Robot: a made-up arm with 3 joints. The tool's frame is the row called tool.
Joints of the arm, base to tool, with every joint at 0 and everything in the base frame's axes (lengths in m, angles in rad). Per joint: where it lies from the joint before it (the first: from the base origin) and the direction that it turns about. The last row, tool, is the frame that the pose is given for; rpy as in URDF.
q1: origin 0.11 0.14 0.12 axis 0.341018 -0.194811 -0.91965
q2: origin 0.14 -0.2 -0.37 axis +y
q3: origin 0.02 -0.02 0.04 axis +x
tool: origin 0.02 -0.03 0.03 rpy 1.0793 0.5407 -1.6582
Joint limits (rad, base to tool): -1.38..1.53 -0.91..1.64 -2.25..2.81
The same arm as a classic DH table. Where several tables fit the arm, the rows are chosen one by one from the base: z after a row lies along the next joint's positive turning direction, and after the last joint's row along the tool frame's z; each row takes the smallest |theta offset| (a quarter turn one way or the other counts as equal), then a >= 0, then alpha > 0; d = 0 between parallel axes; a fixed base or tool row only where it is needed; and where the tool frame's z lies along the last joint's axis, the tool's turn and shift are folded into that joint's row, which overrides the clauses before.
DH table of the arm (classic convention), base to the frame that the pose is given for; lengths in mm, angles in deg. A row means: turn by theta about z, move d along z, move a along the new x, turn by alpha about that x. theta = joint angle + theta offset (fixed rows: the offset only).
base (fixed): a 176.1; alpha 156.87; d 181; theta_offset 60.26
q1: a 2.6; alpha 101.23; d 469.7; theta_offset 62.28
q2: a 40; alpha -90; d -141.4; theta_offset -69.65
q3: a -16.4; alpha -154.09; d 120.5; theta_offset -67.81
tool (fixed): a 0; alpha 0; d 89.5; theta_offset 170.14
Joint limits (deg, base to tool): -79.07..87.66 -52.14..93.97 -128.92..161

